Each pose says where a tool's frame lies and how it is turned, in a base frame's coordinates. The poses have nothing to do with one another.
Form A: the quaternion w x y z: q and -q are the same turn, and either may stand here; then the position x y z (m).
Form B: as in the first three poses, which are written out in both.
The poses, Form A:
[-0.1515 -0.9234 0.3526 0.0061 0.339 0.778 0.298]
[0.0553 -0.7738 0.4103 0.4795 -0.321 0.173 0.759]
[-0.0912 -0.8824 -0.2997 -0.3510 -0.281 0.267 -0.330]
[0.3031 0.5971 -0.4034 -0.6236 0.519 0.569 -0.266]
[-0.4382 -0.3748 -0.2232 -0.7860 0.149 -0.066 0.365]
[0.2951 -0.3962 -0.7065 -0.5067 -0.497 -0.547 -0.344]
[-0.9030 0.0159 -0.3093 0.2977 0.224 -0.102 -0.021]
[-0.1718 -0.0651 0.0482 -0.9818 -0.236 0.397 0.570]
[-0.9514 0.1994 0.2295 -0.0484 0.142 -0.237 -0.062]
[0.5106 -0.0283 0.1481 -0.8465 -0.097 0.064 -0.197]
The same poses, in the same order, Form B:
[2.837 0.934 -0.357 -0.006 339 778 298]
[3.031 -0.775 0.411 0.480 -321 173 759]
[2.959 0.886 0.301 0.352 -281 267 -330]
[2.526 0.627 -0.423 -0.654 519 569 -266]
[2.234 0.417 0.248 0.874 149 -66 365]
[2.542 -0.415 -0.739 -0.530 -497 -547 -344]
[0.888 -0.037 0.720 -0.693 224 -102 -21]
[2.796 0.066 -0.049 0.997 -236 397 570]
[0.626 -0.648 -0.745 0.157 142 -237 -62]
[2.070 -0.033 0.172 -0.985 -97 64 -197]

